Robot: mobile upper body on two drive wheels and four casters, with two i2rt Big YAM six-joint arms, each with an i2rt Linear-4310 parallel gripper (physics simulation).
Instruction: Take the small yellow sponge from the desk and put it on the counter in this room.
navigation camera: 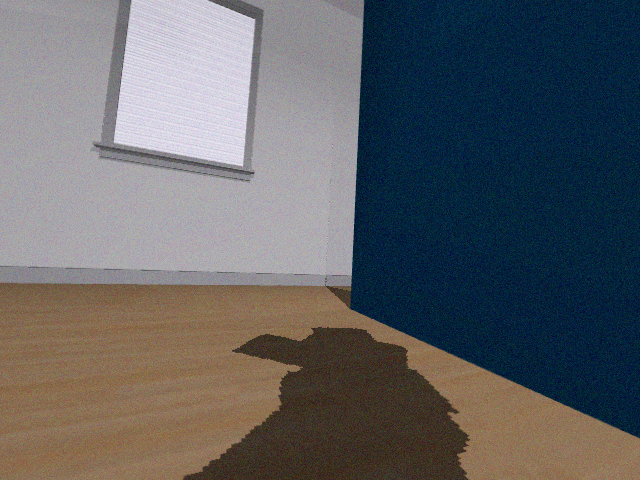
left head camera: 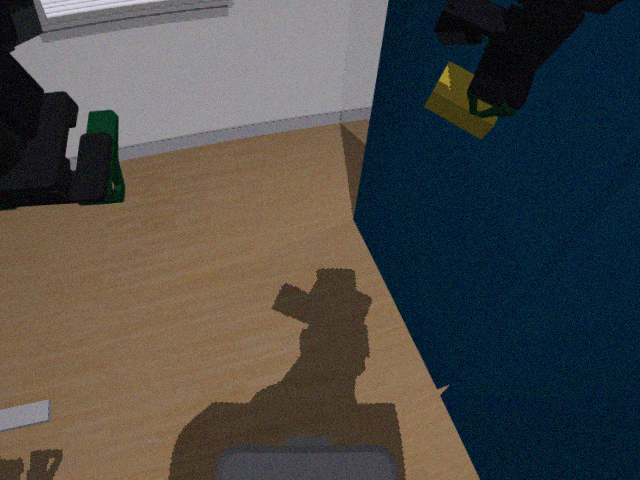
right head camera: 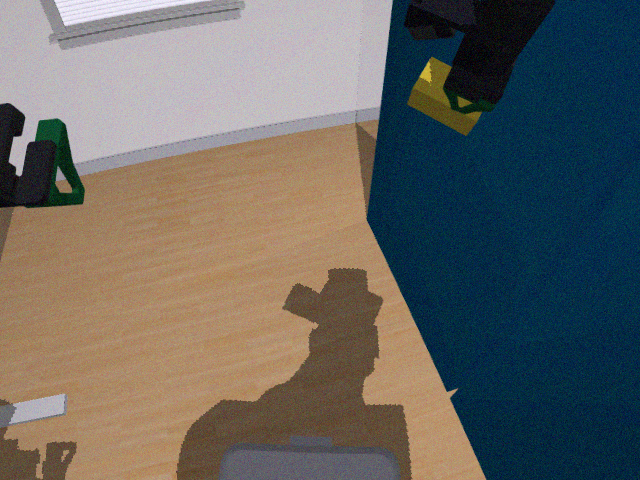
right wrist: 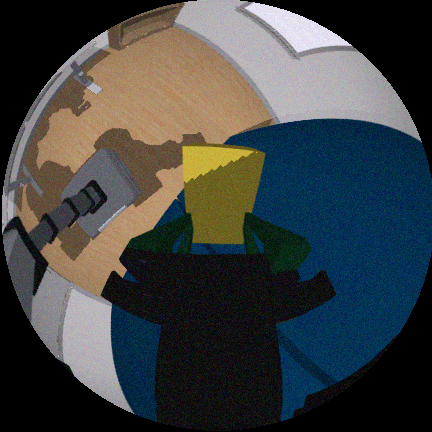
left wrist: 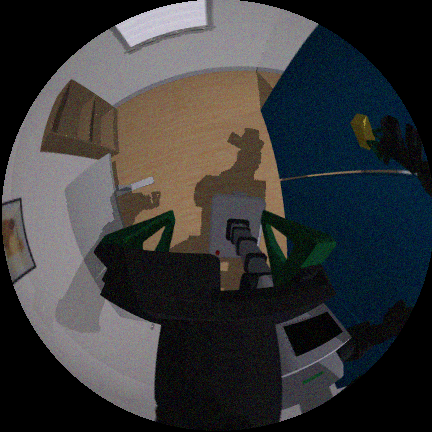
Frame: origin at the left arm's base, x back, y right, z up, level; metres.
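Where they show: left gripper, fingertip midpoint: (left head camera: 68,198) (right head camera: 34,200) (left wrist: 217,214); right gripper, fingertip midpoint: (left head camera: 479,102) (right head camera: 462,97) (right wrist: 217,215) (left wrist: 367,136).
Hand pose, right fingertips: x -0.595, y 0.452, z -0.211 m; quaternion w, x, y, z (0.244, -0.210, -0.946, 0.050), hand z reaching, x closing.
After its pixels a point has its place.
The yellow sponge (left head camera: 449,100) {z -0.206, x -0.584, y 0.402 m} (right head camera: 436,98) {z -0.206, x -0.581, y 0.410 m} (left wrist: 361,131) {z -0.209, x -0.587, y 0.400 m} (right wrist: 220,195) {z -0.195, x -0.602, y 0.428 m} is a block held in the air, sticking out beyond the fingertips. My right gripper (left head camera: 488,107) {z -0.211, x -0.595, y 0.452 m} (right head camera: 467,103) {z -0.211, x -0.595, y 0.452 m} (right wrist: 217,215) {z -0.211, x -0.595, y 0.452 m} is shut on it, with a green finger on each side. My left gripper (left wrist: 217,214) {z -0.149, x -0.320, y -0.001 m} is open with its green fingers wide apart and nothing between them. It is at the left edge of both head camera views, partly cut off. The desk (left wrist: 87,192) {z -0.690, x -0.316, y -0.982 m} is the pale top at the left in the left wrist view. I cannot make out a counter in any view.
A large dark blue upright surface (left head camera: 516,258) {z -0.632, x -0.625, y 0.712 m} (right head camera: 516,258) {z -0.642, x -0.633, y 0.709 m} (navigation camera: 491,180) {z -0.984, x -0.841, y 0.644 m} stands close on the right, behind the sponge in the head views. A white wall with a window (navigation camera: 186,82) {z -0.045, x -1.958, y -0.630 m} stands ahead. A brown bookshelf (left wrist: 75,149) {z -0.803, x -0.770, y -1.487 m} is at the far left. My base (left head camera: 310,465) {z -1.150, x -0.264, y 0.232 m} shows at the bottom.
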